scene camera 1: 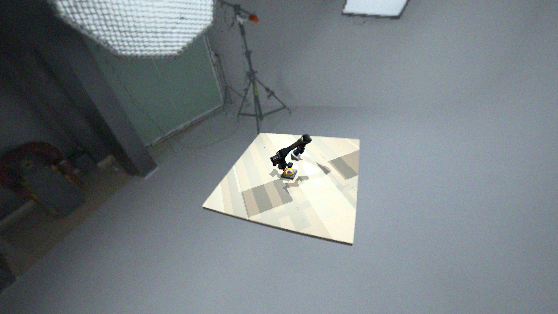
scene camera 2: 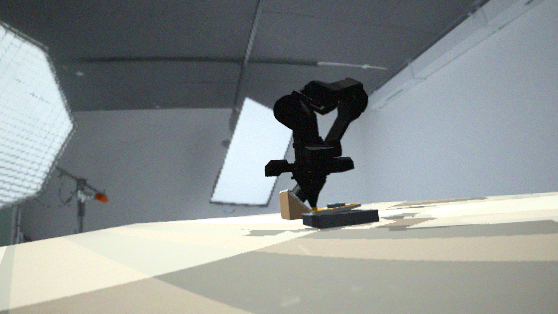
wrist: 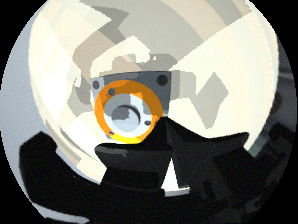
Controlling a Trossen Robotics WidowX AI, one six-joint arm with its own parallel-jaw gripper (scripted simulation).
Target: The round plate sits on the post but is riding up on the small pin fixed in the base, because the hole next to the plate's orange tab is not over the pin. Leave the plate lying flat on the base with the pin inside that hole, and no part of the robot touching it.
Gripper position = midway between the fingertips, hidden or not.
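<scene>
There's a round plate (wrist: pixel 128 92), and a dark square base (scene camera 2: pixel 353 216) that you'd also find in the wrist view (wrist: pixel 159 82). As for the gripper (scene camera 2: pixel 313 207), it's visible in the wrist view (wrist: pixel 163 119) too.
</scene>
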